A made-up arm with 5 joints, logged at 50 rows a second.
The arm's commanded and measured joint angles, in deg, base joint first. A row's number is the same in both.
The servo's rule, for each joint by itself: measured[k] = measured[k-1] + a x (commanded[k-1-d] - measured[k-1]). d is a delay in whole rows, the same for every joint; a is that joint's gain. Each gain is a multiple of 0.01, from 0.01 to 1. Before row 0 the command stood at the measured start. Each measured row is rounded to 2 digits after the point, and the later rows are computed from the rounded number. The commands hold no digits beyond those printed.
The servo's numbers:
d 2
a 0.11 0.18 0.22 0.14 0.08
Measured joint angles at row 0: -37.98, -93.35, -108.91, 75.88, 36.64
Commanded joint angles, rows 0 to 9: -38.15, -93.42, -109.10, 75.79, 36.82; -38.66, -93.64, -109.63, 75.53, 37.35; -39.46, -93.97, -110.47, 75.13, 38.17; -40.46, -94.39, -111.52, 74.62, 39.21; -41.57, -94.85, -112.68, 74.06, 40.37; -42.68, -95.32, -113.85, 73.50, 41.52; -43.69, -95.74, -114.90, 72.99, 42.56; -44.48, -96.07, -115.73, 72.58, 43.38; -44.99, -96.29, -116.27, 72.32, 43.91; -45.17, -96.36, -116.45, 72.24, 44.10
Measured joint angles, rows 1 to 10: -37.98, -93.35, -108.91, 75.88, 36.64; -37.98, -93.35, -108.91, 75.88, 36.64; -38.00, -93.36, -108.95, 75.87, 36.65; -38.07, -93.41, -109.10, 75.82, 36.71; -38.22, -93.51, -109.40, 75.72, 36.83; -38.47, -93.67, -109.87, 75.57, 37.02; -38.81, -93.88, -110.49, 75.36, 37.29; -39.24, -94.14, -111.23, 75.10, 37.63; -39.73, -94.43, -112.04, 74.80, 38.02; -40.25, -94.73, -112.85, 74.49, 38.45
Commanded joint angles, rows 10 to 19: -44.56, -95.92, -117.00, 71.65, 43.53; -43.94, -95.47, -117.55, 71.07, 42.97; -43.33, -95.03, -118.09, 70.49, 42.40; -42.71, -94.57, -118.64, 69.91, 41.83; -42.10, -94.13, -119.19, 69.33, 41.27; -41.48, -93.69, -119.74, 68.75, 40.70; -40.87, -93.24, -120.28, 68.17, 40.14; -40.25, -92.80, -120.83, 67.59, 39.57; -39.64, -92.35, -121.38, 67.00, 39.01; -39.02, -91.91, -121.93, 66.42, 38.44
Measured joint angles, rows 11 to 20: -40.77, -95.01, -113.60, 74.19, 38.89; -41.25, -95.25, -114.23, 73.92, 39.31; -41.61, -95.37, -114.84, 73.60, 39.65; -41.87, -95.39, -115.44, 73.25, 39.92; -42.03, -95.33, -116.02, 72.86, 40.12; -42.10, -95.19, -116.60, 72.45, 40.26; -42.10, -95.00, -117.17, 72.01, 40.34; -42.03, -94.76, -117.74, 71.55, 40.37; -41.90, -94.49, -118.30, 71.08, 40.35; -41.72, -94.19, -118.86, 70.59, 40.29
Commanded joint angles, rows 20 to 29: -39.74, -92.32, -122.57, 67.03, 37.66; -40.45, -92.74, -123.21, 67.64, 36.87; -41.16, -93.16, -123.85, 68.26, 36.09; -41.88, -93.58, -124.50, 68.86, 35.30; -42.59, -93.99, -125.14, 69.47, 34.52; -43.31, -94.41, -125.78, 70.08, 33.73; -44.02, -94.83, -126.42, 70.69, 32.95; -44.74, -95.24, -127.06, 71.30, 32.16; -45.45, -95.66, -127.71, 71.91, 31.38; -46.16, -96.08, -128.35, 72.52, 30.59
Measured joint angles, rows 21 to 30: -41.49, -93.86, -119.41, 70.09, 40.19; -41.22, -93.51, -119.96, 69.58, 40.05; -41.06, -93.30, -120.53, 69.22, 39.86; -40.99, -93.20, -121.12, 69.00, 39.62; -41.01, -93.19, -121.72, 68.90, 39.34; -41.11, -93.26, -122.33, 68.89, 39.02; -41.27, -93.39, -122.95, 68.97, 38.66; -41.49, -93.57, -123.57, 69.13, 38.27; -41.77, -93.80, -124.20, 69.35, 37.84; -42.10, -94.06, -124.83, 69.62, 37.39
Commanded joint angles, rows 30 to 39: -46.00, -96.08, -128.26, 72.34, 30.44; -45.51, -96.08, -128.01, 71.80, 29.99; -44.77, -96.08, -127.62, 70.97, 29.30; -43.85, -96.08, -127.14, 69.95, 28.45; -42.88, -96.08, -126.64, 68.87, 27.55; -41.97, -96.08, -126.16, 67.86, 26.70; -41.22, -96.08, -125.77, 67.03, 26.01; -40.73, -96.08, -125.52, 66.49, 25.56; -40.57, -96.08, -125.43, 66.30, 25.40; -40.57, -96.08, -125.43, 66.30, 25.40
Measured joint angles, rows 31 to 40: -42.47, -94.35, -125.46, 69.94, 36.91; -42.88, -94.66, -126.10, 70.30, 36.40; -43.22, -94.92, -126.58, 70.59, 35.92; -43.47, -95.13, -126.89, 70.76, 35.45; -43.61, -95.30, -127.05, 70.79, 34.96; -43.64, -95.44, -127.07, 70.67, 34.44; -43.56, -95.56, -126.98, 70.42, 33.89; -43.39, -95.65, -126.80, 70.06, 33.31; -43.15, -95.73, -126.57, 69.64, 32.73; -42.88, -95.79, -126.34, 69.20, 32.16
